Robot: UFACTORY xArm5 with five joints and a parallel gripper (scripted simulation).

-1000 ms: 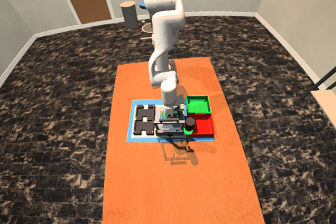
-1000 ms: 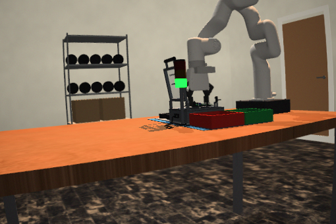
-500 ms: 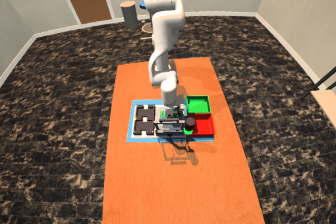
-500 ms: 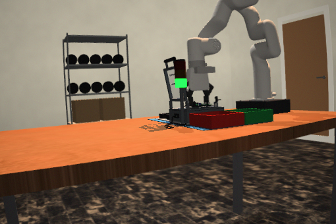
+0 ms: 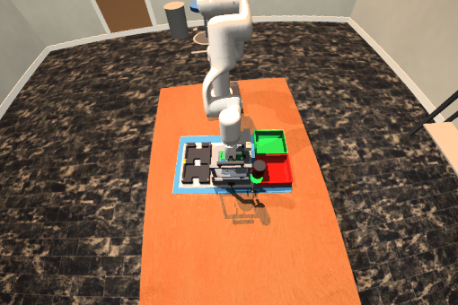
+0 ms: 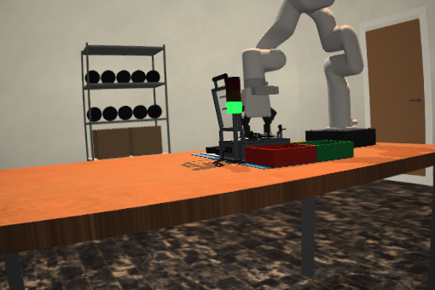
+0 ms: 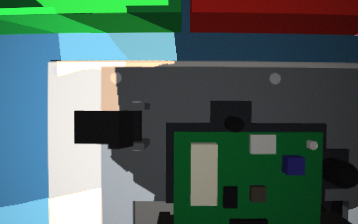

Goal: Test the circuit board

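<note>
My gripper is now 80 mm past the green bin, 210 mm to the right of it and 70 mm above it. Round my hand: red bin 60 mm ahead, 190 mm to the left, 70 mm below; then green circuit board 10 mm below; then tester lid 120 mm ahead, 10 mm to the right, 100 mm above.
</note>
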